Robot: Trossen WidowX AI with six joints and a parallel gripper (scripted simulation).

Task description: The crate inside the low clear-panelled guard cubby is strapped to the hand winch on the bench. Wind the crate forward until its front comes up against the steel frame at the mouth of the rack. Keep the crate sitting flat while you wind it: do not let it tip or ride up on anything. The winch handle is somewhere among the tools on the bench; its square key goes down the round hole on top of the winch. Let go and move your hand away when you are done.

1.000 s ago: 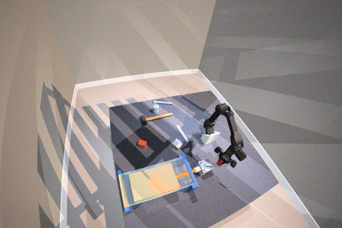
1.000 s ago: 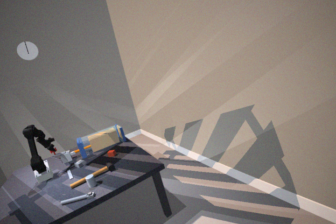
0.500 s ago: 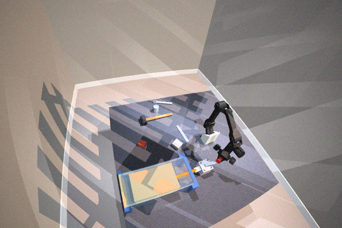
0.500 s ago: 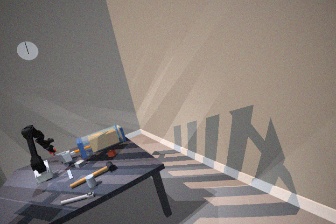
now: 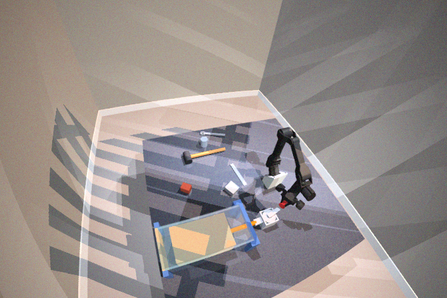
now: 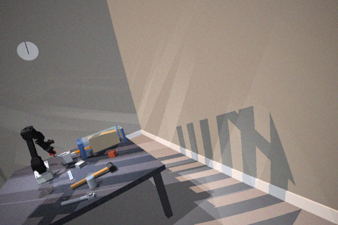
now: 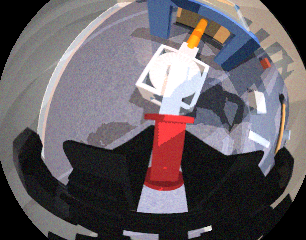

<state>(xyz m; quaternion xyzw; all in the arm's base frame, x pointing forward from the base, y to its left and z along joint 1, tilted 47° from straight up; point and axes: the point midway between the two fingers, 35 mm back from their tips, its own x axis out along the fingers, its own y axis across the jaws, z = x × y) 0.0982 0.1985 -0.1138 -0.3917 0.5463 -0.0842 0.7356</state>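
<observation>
Now: the winch handle 3 cm below my gripper tip and 2 cm ahead of it. From my gripper tip the other things lie so: red knob 1 cm behind; then blue frame 24 cm ahead, 3 cm below; then winch 10 cm below, 7 cm ahead, 1 cm to the left.
</observation>
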